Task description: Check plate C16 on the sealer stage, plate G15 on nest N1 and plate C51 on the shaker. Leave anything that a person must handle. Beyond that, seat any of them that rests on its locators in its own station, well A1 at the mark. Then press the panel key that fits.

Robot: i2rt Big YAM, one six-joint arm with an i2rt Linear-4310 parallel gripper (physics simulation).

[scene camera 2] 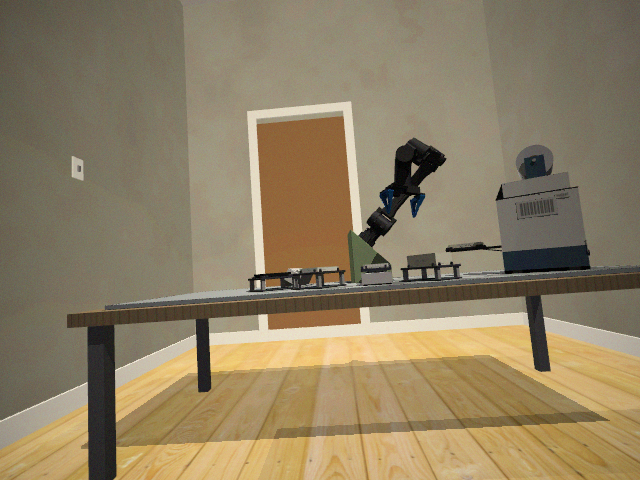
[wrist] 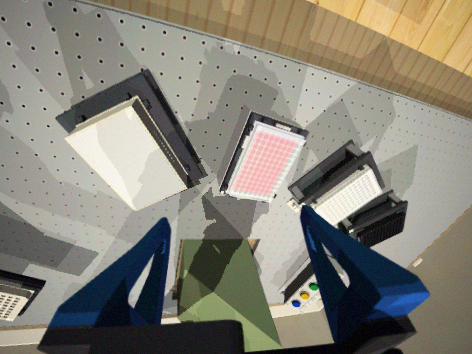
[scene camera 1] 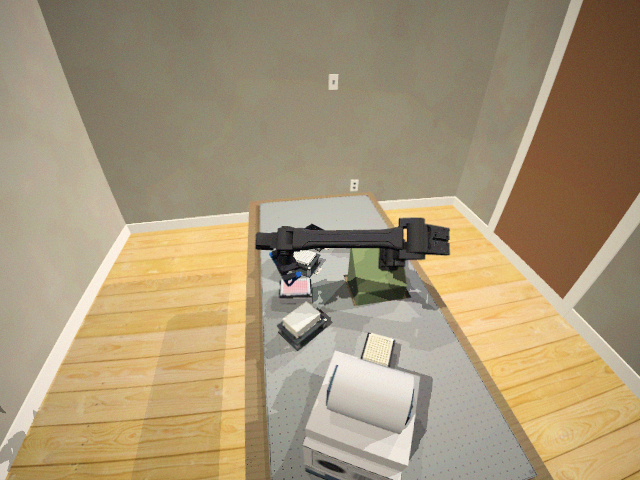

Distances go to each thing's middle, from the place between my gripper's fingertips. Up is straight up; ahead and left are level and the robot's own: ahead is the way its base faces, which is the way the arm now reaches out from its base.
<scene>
My gripper is now 30 mm past the pink well plate point(wrist: 269, 153), 100 mm to the left of it and 160 mm above it. Round my hand: shaker table point(wrist: 253, 116) 30 mm behind, 100 mm to the right, 170 mm below; then cream plate point(scene camera 1: 378, 348) 320 mm behind, 270 mm to the left, 110 mm below.
</scene>
